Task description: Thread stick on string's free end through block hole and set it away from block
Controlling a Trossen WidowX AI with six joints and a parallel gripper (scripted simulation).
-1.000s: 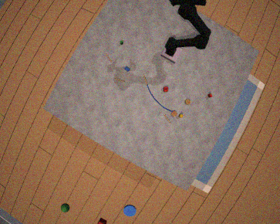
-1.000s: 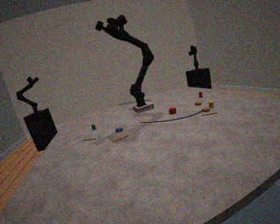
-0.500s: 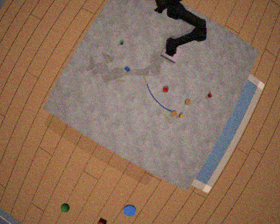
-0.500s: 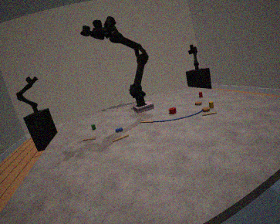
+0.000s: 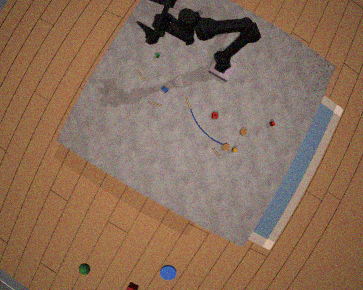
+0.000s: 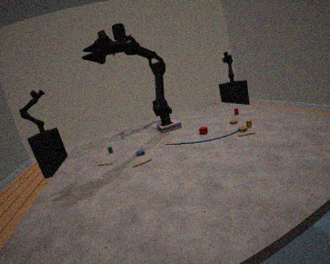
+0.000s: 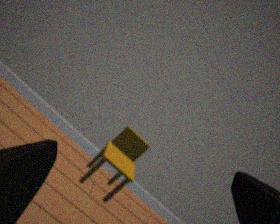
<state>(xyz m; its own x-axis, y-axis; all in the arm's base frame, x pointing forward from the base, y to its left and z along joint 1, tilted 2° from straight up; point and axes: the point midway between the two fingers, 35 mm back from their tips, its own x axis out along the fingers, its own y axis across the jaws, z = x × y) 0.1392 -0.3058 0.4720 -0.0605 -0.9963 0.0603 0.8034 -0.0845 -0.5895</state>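
My gripper tip is 49 cm above the red wooden block, 45 cm to the right of it and 14 cm short of it. Also, from my gripper tip: thin stick: 50 cm below, 29 cm to the left, 15 cm ahead; then blue piece: 49 cm below, 13 cm to the left, 13 cm ahead; then green piece: 49 cm below, 3 cm behind.
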